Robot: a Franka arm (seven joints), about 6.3 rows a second.
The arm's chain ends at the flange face. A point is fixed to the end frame.
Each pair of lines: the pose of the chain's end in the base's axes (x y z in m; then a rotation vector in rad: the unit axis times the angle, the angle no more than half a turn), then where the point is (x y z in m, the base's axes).
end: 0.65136 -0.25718 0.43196 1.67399 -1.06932 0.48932
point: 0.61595 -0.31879 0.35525
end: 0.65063 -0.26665 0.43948 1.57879 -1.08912 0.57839
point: 0.61917 -0.33463 0.36652
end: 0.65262 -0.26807 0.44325 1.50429 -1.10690 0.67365
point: 0.62639 -0.34143 0.37351
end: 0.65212 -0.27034 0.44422 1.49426 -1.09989 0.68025
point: 0.62597 -0.34461 0.37542
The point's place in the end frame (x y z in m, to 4 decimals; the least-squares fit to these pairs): -0.0506 -0.0086 0.0911
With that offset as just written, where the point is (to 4 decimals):
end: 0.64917 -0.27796 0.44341 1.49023 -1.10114 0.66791
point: 0.6219 -0.3519 0.3748
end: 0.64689 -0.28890 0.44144 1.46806 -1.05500 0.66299
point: 0.6179 -0.3655 0.3765
